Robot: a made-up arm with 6 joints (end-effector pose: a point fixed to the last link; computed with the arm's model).
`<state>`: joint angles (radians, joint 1 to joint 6).
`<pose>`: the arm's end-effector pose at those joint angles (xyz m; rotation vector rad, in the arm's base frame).
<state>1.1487 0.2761 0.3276 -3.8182 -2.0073 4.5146</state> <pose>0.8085 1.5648 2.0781 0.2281 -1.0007 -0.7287</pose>
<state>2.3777 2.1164 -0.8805 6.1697 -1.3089 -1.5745</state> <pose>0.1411 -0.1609 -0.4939 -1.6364 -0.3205 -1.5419</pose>
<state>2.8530 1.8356 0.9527 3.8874 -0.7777 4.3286</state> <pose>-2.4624 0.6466 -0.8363 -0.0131 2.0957 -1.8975</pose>
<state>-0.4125 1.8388 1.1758 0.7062 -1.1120 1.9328</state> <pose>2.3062 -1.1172 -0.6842 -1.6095 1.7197 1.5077</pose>
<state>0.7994 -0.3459 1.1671 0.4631 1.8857 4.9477</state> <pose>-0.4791 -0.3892 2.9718 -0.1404 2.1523 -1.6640</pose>
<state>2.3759 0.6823 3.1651 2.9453 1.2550 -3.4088</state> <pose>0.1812 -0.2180 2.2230 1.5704 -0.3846 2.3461</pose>
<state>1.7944 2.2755 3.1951 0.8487 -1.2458 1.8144</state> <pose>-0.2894 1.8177 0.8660 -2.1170 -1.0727 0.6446</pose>
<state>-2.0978 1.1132 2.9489 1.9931 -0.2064 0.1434</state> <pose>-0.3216 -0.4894 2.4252 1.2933 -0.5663 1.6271</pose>
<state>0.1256 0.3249 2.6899 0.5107 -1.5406 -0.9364</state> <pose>-0.5252 -0.1500 2.5309 1.1181 -0.9190 0.0280</pose>
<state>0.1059 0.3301 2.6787 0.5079 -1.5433 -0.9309</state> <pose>-0.5066 -0.1370 2.5460 1.1008 -0.9110 0.0029</pose>
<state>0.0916 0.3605 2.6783 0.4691 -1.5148 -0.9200</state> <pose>-0.4459 -0.1180 2.5705 1.0584 -0.9026 0.0173</pose>
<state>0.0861 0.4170 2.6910 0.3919 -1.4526 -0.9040</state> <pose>-0.3430 -0.0943 2.5985 0.9960 -0.8939 0.0800</pose>
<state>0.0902 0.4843 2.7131 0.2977 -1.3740 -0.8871</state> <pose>-0.2274 -0.0697 2.6176 0.9366 -0.8873 0.1750</pose>
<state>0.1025 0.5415 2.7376 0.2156 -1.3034 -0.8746</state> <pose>-0.1370 -0.0494 2.6226 0.8988 -0.8856 0.2724</pose>
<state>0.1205 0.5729 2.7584 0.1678 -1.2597 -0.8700</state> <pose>-0.0969 -0.0390 2.6169 0.8874 -0.8904 0.3450</pose>
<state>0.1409 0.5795 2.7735 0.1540 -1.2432 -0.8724</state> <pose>-0.1009 -0.0393 2.6066 0.8946 -0.8997 0.3873</pose>
